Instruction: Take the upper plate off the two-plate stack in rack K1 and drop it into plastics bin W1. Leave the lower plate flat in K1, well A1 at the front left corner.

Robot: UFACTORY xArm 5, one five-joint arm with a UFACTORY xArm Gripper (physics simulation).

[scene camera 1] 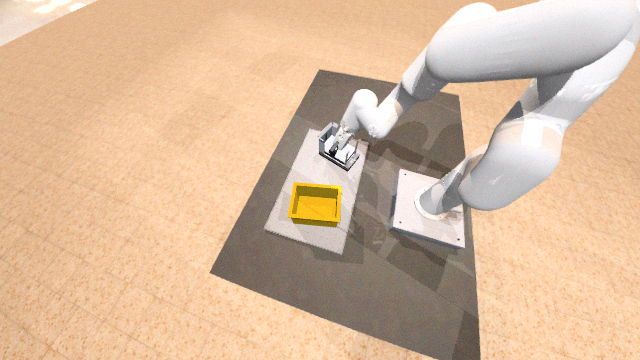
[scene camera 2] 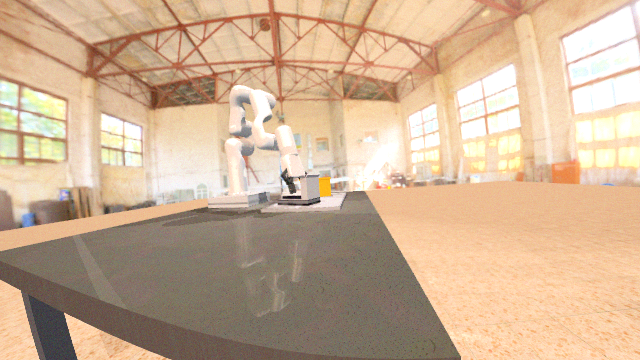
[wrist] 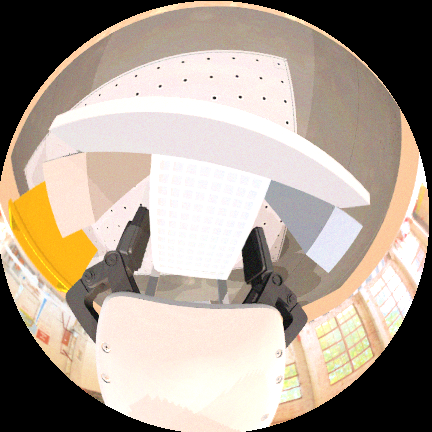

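Rack K1 (scene camera 1: 322,146) (scene camera 2: 311,188) (wrist: 215,132) is a grey holder with a high wall and a dark base. A white plate with a grid of wells (scene camera 1: 348,152) (wrist: 200,255) lies in it. The two plates of the stack cannot be told apart; the lower one and well A1 cannot be made out. My gripper (scene camera 1: 334,149) (scene camera 2: 291,190) (wrist: 199,227) is open and empty, low at the rack, with one finger on each side of the plate in the wrist view. Bin W1 (scene camera 1: 315,221) (scene camera 2: 325,186) (wrist: 47,240) is a yellow open box beside the rack.
The rack and bin stand on a light perforated board (scene camera 1: 325,173) (scene camera 2: 331,204) (wrist: 220,70) on the dark table (scene camera 1: 300,280) (scene camera 2: 280,280). The rack's upright side parts (wrist: 70,192) (wrist: 335,240) flank the plate. The arm's base plate (scene camera 1: 407,220) (scene camera 2: 235,201) is near the board.
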